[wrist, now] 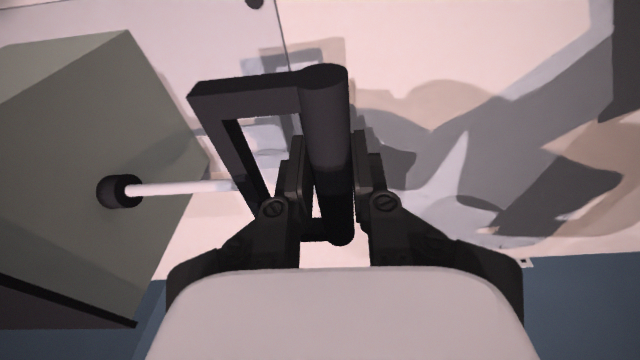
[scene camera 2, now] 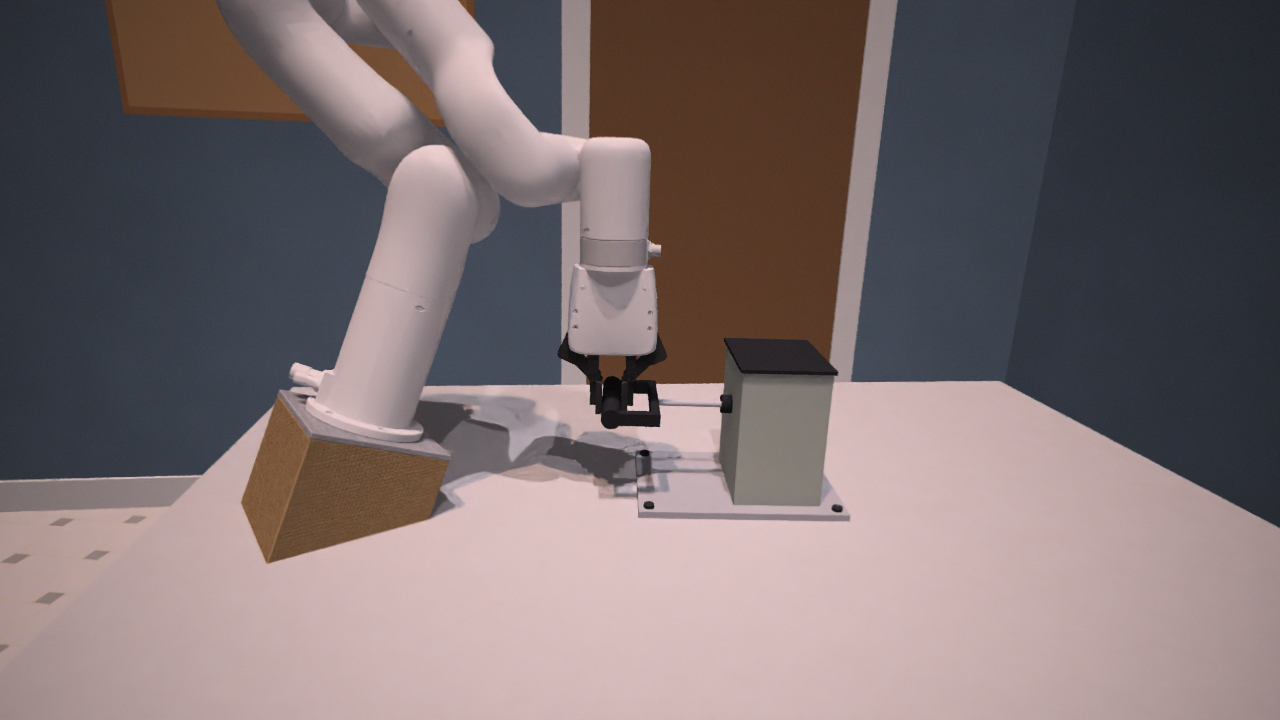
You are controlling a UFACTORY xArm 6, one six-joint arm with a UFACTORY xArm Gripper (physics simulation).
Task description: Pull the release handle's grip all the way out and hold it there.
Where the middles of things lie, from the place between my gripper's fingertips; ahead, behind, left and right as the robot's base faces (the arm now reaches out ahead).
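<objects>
Here is how my hand stands to the base plate (scene camera 2: pixel 670 485): it is 1 cm to the right of the plate, 15 cm short of it and 10 cm above it.
</objects>
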